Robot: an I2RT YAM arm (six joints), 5 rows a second.
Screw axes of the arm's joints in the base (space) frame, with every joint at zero. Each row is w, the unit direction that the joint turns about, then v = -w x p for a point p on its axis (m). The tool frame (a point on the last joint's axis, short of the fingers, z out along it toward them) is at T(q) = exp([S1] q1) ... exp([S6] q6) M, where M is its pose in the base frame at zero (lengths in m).
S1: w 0 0 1 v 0 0 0
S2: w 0 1 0 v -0.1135 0 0.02
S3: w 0 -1 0 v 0.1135 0 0.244
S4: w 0 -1 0 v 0.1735 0 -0.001
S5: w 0 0 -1 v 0 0.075 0
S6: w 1 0 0 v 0 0.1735 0
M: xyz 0.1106 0 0.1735 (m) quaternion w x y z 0.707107 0 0.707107 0
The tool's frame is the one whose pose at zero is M.
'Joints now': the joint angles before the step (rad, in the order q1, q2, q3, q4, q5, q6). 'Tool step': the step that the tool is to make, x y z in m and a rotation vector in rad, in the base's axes. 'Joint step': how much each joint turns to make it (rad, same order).
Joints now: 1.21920 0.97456 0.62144 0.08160 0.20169 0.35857
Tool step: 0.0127 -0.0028 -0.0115 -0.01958 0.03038 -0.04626
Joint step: -0.05891 0.02257 -0.02281 0.01269 -0.01806 0.01678
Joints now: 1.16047 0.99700 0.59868 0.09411 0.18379 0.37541
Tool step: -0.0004 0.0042 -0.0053 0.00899 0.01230 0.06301
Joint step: -0.00115 0.02131 -0.01341 0.03880 -0.06568 -0.00496
